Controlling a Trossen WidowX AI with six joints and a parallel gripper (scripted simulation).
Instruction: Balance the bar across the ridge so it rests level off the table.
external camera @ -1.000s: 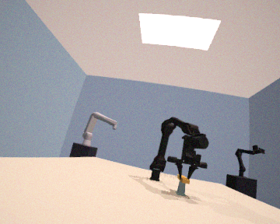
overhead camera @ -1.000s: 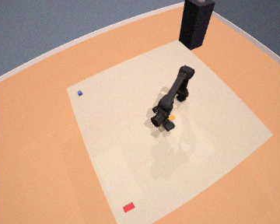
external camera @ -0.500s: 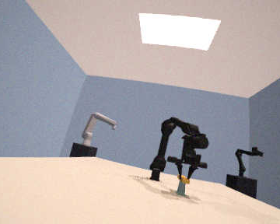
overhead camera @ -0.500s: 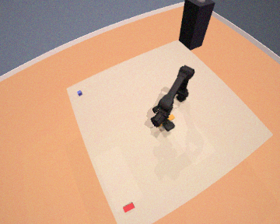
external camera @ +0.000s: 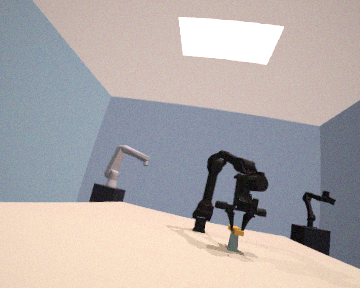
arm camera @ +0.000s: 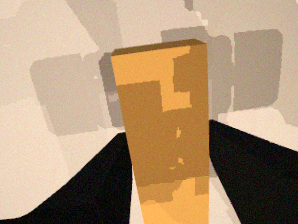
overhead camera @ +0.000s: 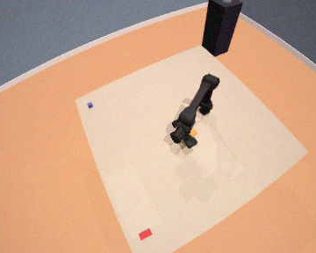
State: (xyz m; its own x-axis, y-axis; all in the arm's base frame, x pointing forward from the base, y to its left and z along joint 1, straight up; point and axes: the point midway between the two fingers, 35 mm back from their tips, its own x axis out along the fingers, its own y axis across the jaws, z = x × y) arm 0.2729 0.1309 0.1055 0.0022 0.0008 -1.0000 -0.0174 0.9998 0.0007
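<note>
My gripper tip is 3 cm past the orange bar. Also, from my gripper tip: red block (47 cm ahead, 37 cm to the left, 6 cm below); blue cube (47 cm ahead, 63 cm to the right, 5 cm below).
</note>
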